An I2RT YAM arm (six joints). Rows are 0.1 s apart.
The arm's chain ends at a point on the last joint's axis. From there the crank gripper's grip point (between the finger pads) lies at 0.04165 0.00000 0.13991 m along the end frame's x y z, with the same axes.
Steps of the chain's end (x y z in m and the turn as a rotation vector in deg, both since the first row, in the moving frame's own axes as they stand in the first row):
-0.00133, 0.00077, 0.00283, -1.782, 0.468, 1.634
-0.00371, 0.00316, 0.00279, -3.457, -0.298, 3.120
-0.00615, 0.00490, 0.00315, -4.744, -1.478, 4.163
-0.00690, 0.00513, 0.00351, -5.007, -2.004, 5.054
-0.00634, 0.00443, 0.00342, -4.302, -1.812, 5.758
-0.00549, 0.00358, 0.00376, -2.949, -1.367, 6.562
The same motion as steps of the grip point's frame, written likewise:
-0.00027, 0.00632, 0.00240, -1.782, 0.468, 1.634
-0.00473, 0.01384, 0.00268, -3.457, -0.298, 3.120
-0.01030, 0.01939, 0.00357, -4.744, -1.478, 4.163
-0.01251, 0.02083, 0.00418, -5.007, -2.004, 5.054
-0.01151, 0.01891, 0.00411, -4.302, -1.812, 5.758
-0.00952, 0.01535, 0.00440, -2.949, -1.367, 6.562

